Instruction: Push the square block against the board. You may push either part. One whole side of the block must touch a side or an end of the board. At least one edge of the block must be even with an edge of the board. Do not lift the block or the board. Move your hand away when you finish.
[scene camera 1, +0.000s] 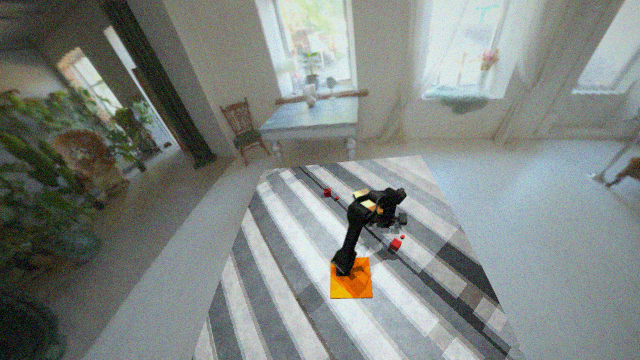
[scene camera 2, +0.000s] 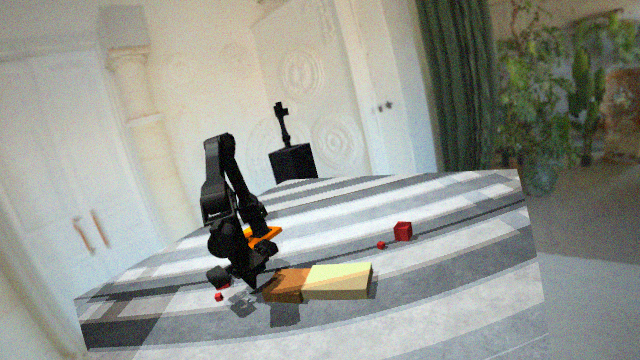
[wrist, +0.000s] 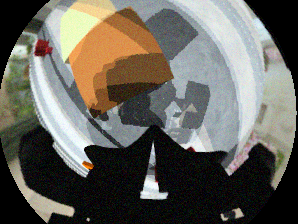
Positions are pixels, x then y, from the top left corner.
Labels:
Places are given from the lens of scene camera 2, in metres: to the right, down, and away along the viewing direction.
gripper (scene camera 2: 254, 288): -0.17, 0.28, 0.64
pale yellow board (scene camera 2: 336, 281): 0.04, 0.23, 0.57
brown square block (scene camera 2: 284, 286): -0.08, 0.25, 0.59

